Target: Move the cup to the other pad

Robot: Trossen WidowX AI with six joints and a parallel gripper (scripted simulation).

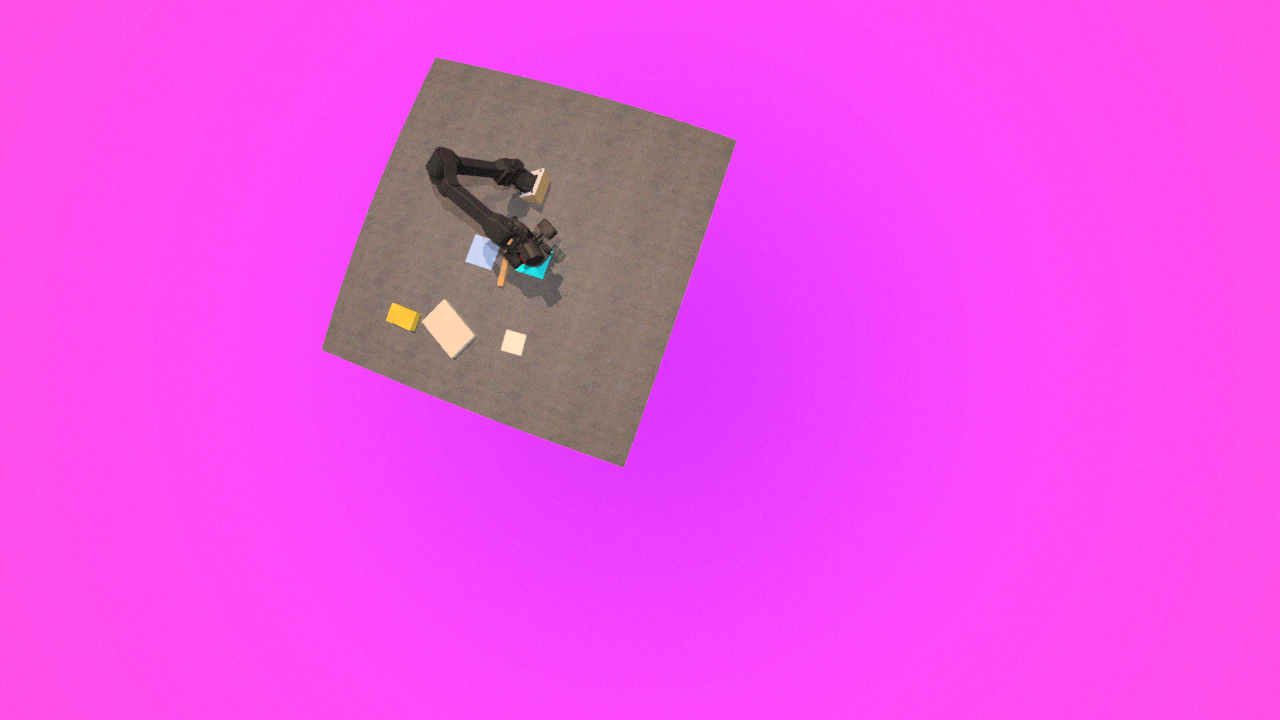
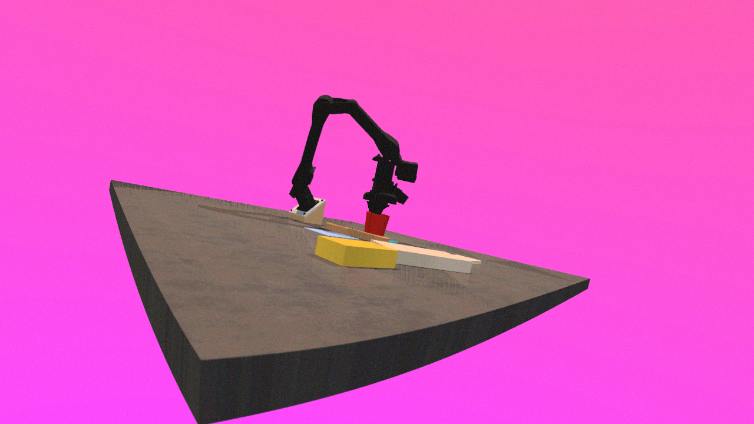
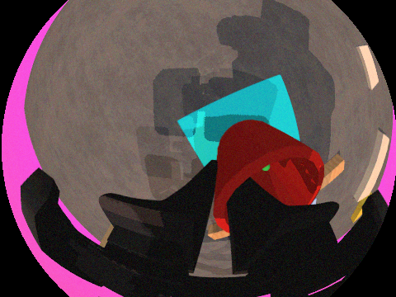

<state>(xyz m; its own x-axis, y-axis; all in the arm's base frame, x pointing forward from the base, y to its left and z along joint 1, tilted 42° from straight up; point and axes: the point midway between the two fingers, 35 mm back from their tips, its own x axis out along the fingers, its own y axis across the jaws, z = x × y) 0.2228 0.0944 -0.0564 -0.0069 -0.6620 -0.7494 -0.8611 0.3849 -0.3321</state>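
Now: gripper tip 30 mm short of the red cup and 20 mm to the left of it. From my gripper tip the other things lie so: green marble (30 mm ahead, 30 mm to the right, 20 mm below); then cyan pad (30 mm ahead, 20 mm to the right, 50 mm below); then orange bar (40 mm ahead, 120 mm to the right, 40 mm below).
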